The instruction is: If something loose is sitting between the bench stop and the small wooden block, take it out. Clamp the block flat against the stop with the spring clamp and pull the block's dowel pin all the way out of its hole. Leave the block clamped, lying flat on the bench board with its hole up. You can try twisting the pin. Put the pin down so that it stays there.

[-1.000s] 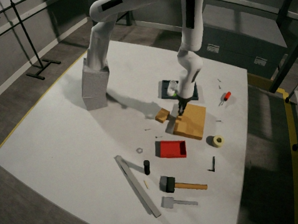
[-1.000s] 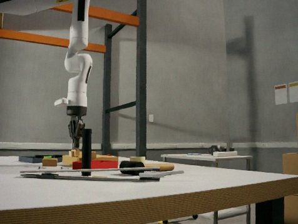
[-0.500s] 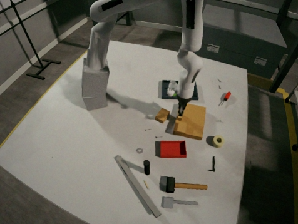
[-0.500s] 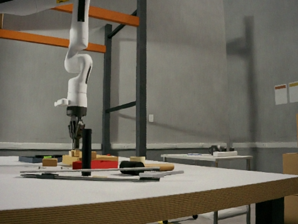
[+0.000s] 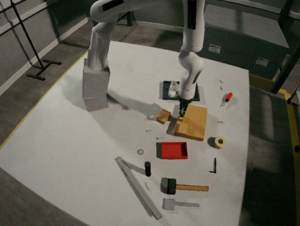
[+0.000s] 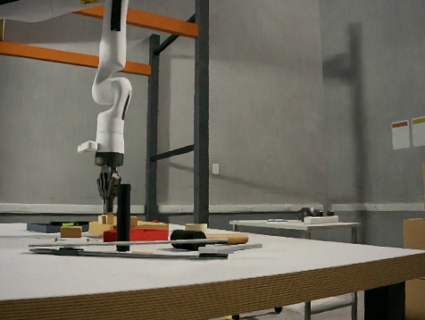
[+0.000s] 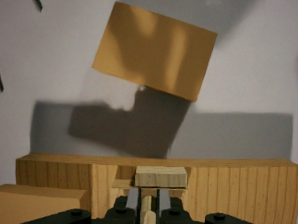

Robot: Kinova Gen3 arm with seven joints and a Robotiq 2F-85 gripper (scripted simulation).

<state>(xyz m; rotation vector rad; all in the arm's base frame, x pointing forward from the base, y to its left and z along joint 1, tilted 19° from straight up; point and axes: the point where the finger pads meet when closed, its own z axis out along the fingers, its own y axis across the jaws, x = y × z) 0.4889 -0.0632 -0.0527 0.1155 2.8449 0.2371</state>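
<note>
Now: the dowel pin 20 mm below my hand. Also, from my hand: pale wooden block 30 mm below; then wooden bench board 50 mm ahead, 50 mm below; then tan wooden block 90 mm behind, 10 mm to the left, 60 mm below.
</note>
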